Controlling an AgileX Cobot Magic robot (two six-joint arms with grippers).
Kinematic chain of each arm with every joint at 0, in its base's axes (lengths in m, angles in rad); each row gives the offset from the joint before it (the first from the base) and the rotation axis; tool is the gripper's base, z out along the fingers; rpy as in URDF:
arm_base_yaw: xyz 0 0 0.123 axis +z
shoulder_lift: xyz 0 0 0 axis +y
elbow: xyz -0.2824 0 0.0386 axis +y
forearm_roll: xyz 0.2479 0 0.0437 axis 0.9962 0 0.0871
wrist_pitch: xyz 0 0 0 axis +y
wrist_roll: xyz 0.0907 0 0.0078 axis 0.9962 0 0.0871
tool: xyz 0 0 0 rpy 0 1.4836 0
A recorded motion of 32 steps. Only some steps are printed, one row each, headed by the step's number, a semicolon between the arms.
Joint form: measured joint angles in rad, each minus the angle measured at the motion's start. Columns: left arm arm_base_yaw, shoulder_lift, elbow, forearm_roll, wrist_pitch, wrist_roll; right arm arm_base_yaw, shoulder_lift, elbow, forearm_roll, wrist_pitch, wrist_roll.
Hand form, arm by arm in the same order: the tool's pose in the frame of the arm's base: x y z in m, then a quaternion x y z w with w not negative. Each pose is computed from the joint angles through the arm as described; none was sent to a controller.
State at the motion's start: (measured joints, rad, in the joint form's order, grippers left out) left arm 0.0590 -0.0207 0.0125 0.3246 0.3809 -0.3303; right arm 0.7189 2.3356 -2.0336 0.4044 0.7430 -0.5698
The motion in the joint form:
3: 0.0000 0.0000 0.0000 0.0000 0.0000 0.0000; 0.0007 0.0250 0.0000 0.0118 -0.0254 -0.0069
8: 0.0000 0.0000 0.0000 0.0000 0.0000 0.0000; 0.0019 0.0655 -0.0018 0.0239 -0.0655 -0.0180
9: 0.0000 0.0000 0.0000 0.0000 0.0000 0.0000; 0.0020 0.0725 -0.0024 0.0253 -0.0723 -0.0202
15: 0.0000 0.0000 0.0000 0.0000 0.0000 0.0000; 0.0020 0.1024 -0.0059 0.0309 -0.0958 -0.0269
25: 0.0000 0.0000 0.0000 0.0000 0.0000 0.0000; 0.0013 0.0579 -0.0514 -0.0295 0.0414 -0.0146
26: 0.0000 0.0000 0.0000 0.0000 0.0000 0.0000; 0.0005 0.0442 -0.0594 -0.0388 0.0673 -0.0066
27: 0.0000 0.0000 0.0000 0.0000 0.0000 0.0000; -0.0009 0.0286 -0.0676 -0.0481 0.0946 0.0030
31: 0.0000 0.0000 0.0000 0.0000 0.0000 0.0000; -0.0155 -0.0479 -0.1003 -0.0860 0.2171 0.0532
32: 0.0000 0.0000 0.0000 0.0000 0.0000 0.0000; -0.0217 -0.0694 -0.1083 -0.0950 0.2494 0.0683
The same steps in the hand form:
3: 0.0508 0.0139 0.1775 -0.07031 0.79134 0.05674 0.60467; 0.3827 0.3676 0.1866 -0.47753 0.80843 0.19715 0.28204
8: 0.0508 0.0139 0.1775 -0.07031 0.79134 0.05674 0.60467; 0.3866 0.3712 0.1677 -0.47358 0.81052 0.19633 0.28325
9: 0.0508 0.0139 0.1775 -0.07031 0.79134 0.05674 0.60467; 0.3873 0.3717 0.1645 -0.47317 0.81076 0.19583 0.28361
15: 0.0508 0.0139 0.1775 -0.07031 0.79134 0.05674 0.60467; 0.3900 0.3735 0.1507 -0.47108 0.81270 0.19399 0.28278
25: 0.0508 0.0139 0.1775 -0.07031 0.79134 0.05674 0.60467; 0.3846 0.3688 0.1806 -0.50124 0.80442 0.18140 0.26222
26: 0.0508 0.0139 0.1775 -0.07031 0.79134 0.05674 0.60467; 0.3833 0.3672 0.1889 -0.50333 0.80410 0.18027 0.25996
27: 0.0508 0.0139 0.1775 -0.07031 0.79134 0.05674 0.60467; 0.3820 0.3651 0.1982 -0.50460 0.80419 0.17921 0.25795
31: 0.0508 0.0139 0.1775 -0.07031 0.79134 0.05674 0.60467; 0.3766 0.3500 0.2415 -0.50166 0.80969 0.17361 0.25020
32: 0.0508 0.0139 0.1775 -0.07031 0.79134 0.05674 0.60467; 0.3752 0.3446 0.2533 -0.49854 0.81247 0.17195 0.24855

